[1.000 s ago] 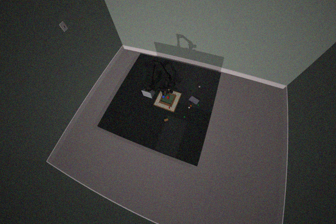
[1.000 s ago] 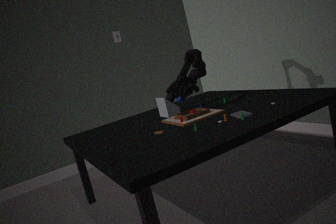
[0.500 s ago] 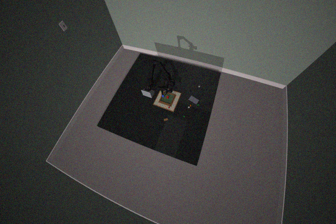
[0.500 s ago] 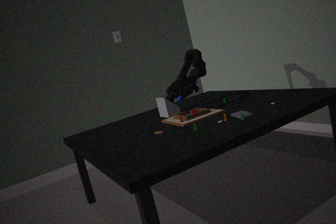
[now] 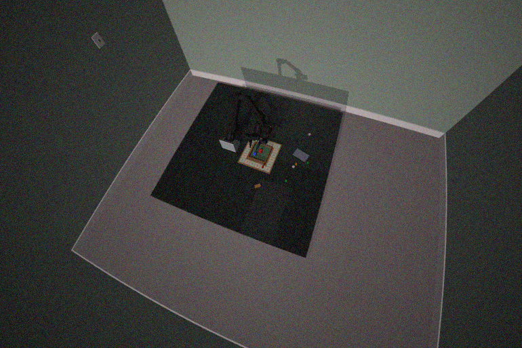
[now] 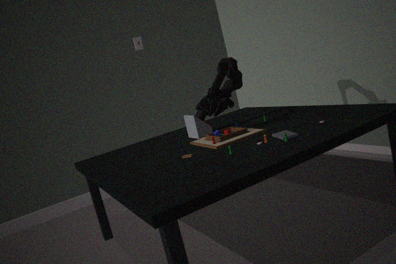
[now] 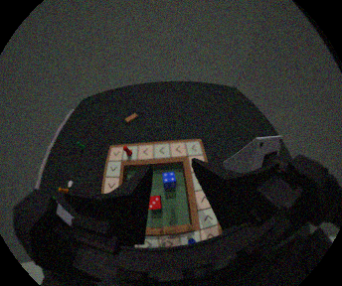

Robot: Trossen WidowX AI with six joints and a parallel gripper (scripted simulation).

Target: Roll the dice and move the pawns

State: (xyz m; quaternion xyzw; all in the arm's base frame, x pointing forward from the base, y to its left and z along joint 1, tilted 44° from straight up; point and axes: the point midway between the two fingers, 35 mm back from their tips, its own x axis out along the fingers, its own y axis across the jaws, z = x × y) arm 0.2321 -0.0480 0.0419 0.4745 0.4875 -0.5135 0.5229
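Now: the red pawn 11 cm ahead of my gripper tip, 10 cm below it and 8 cm to the right of it. Round my gripper tip: orange pawn (35 cm ahead, 11 cm below, 4 cm to the left); then blue pawn (15 cm to the left, 10 cm below, 3 cm behind); then small wooden piece (23 cm to the right, 12 cm below, 12 cm ahead).
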